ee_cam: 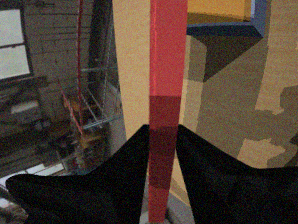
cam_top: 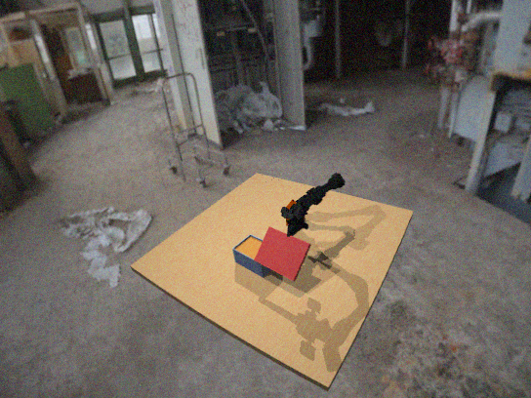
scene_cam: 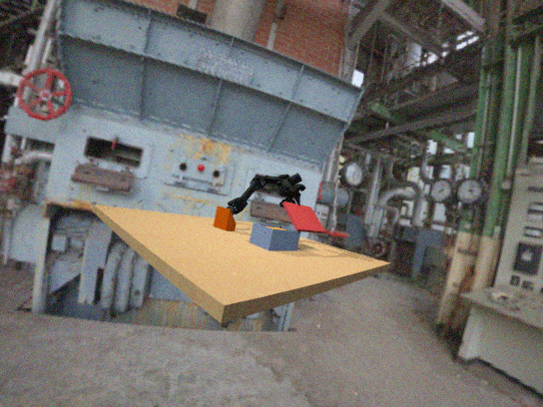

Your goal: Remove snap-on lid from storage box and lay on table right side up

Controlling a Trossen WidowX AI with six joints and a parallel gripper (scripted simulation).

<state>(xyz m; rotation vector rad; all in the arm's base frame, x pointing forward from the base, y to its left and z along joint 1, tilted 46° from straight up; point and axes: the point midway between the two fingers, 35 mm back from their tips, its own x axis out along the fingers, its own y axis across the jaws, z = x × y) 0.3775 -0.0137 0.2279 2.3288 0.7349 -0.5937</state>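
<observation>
My gripper tip is 6 cm short of the lid, 1 cm to the left of it and 5 cm above it. From my gripper tip the other things lie so: storage box: 1 cm ahead, 20 cm to the right, 18 cm below.
</observation>
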